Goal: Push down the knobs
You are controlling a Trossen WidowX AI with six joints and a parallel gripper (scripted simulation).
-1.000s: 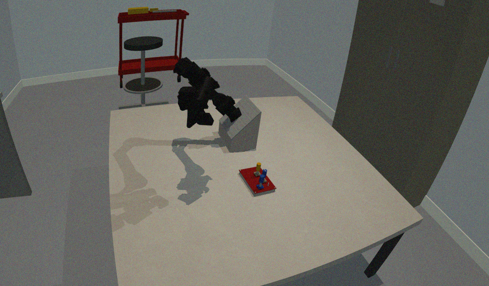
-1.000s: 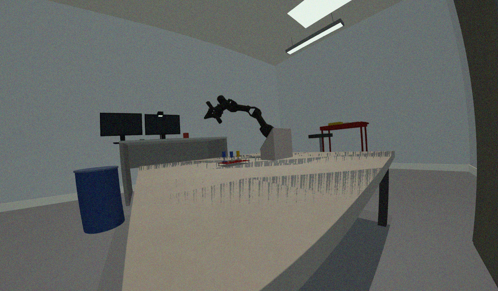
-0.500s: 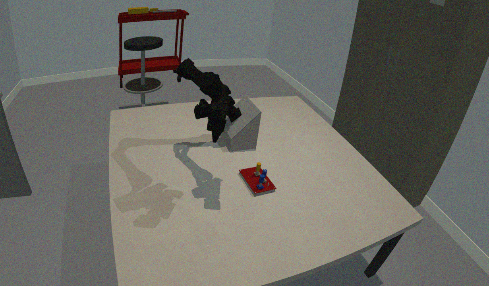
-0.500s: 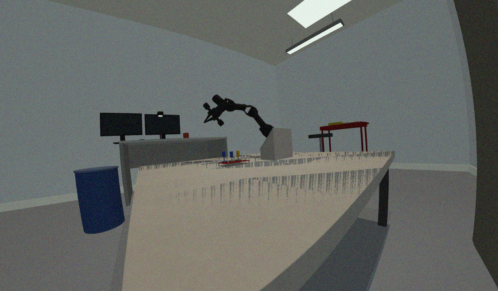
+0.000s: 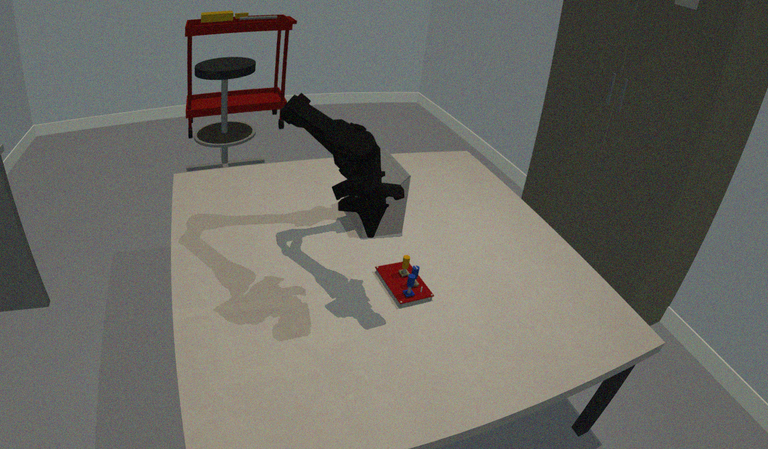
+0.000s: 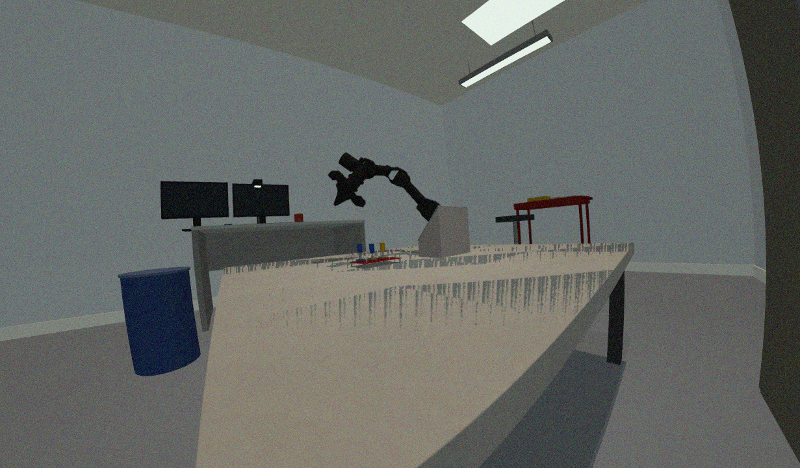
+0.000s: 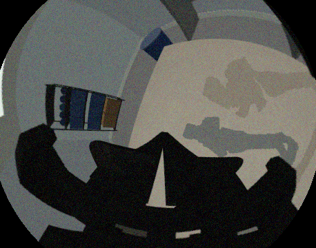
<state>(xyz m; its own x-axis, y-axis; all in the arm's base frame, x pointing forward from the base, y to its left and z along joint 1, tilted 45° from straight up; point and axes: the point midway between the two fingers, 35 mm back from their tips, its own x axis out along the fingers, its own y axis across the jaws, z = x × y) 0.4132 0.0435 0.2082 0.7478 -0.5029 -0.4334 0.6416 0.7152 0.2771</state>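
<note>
Now: the yellow knob 120 mm behind my gripper tip, 140 mm to the left of it and 180 mm below it. The rest, counted from my gripper tip: blue knob: 80 mm behind, 150 mm to the left, 170 mm below.
</note>
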